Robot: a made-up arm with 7 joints. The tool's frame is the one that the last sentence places.
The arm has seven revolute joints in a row. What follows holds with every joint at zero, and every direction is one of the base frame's. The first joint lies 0.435 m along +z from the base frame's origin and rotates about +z. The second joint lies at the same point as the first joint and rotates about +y. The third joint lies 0.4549 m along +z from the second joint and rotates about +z. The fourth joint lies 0.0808 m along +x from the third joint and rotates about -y. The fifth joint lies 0.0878 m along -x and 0.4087 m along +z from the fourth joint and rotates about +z. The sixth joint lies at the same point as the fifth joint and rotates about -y. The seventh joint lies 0.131 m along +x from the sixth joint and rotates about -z. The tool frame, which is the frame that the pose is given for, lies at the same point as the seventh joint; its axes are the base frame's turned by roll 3.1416, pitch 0 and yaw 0 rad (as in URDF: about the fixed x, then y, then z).
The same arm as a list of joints. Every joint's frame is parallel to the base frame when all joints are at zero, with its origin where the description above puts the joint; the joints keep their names.
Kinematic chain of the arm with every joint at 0, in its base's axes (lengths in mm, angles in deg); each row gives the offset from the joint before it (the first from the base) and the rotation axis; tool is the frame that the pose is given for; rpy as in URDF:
joint 1: xyz 0.0 0.0 435.0 axis +z
joint 2: xyz 0.0 0.0 0.0 axis +y
joint 3: xyz 0.0 0.0 454.9 axis +z
joint 4: xyz 80.8 0.0 0.0 axis -y
joint 5: xyz -87.8 0.0 408.7 axis +z
joint 6: xyz 0.0 0.0 0.0 axis -y
joint 7: xyz 131.0 0.0 0.0 axis -z
tool: xyz 0.0 0.0 0.0 rpy -180.00 0.00 0.00

